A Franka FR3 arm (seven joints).
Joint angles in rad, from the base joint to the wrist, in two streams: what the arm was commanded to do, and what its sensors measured. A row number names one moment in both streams.
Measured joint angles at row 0:
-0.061 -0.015 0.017 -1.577 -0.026 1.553 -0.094
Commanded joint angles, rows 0 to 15:
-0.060 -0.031 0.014 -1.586 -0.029 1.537 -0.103
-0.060 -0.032 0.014 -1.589 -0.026 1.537 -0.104
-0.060 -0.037 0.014 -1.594 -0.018 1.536 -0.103
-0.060 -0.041 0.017 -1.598 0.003 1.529 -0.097
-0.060 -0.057 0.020 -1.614 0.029 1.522 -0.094
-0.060 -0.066 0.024 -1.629 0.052 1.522 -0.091
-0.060 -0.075 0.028 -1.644 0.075 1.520 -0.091
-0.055 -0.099 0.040 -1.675 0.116 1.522 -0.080
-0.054 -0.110 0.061 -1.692 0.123 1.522 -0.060
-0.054 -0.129 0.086 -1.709 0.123 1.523 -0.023
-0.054 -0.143 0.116 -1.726 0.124 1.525 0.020
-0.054 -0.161 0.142 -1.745 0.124 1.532 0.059
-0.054 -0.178 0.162 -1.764 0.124 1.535 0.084
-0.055 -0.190 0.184 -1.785 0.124 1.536 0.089
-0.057 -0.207 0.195 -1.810 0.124 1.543 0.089
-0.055 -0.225 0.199 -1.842 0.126 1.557 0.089
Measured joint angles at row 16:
-0.055 -0.141 0.183 -1.722 0.108 1.518 0.071
